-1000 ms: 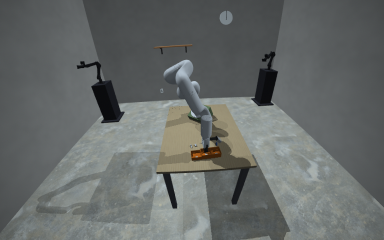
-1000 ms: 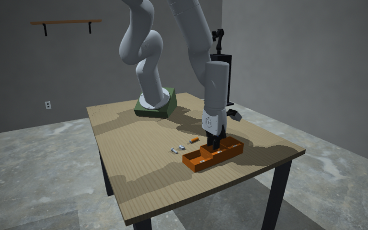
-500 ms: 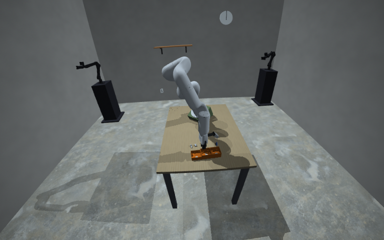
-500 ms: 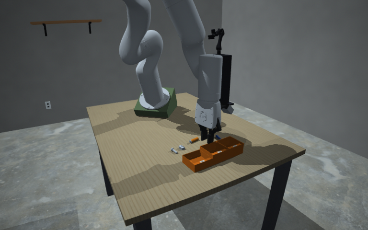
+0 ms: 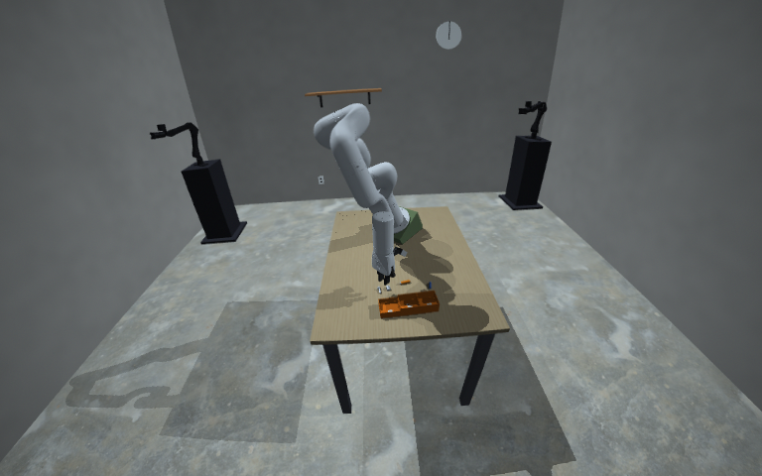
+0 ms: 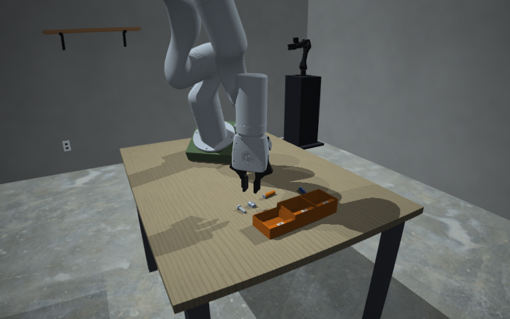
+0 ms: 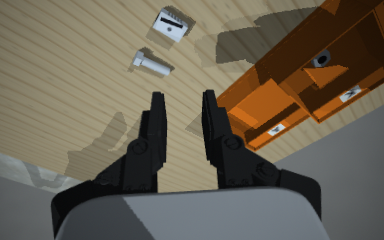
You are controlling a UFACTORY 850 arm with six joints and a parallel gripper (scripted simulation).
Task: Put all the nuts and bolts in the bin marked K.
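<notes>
Now: hand 9 cm above the silver bolt, 3 cm past it and 2 cm to the left of it. From my hand the other things lie so: grey sharpener-like block: 8 cm below, 3 cm behind, 2 cm to the left; then orange cylinder: 10 cm to the left, 8 cm below, 6 cm behind; then orange three-compartment bin: 10 cm ahead, 9 cm to the left, 7 cm below.
</notes>
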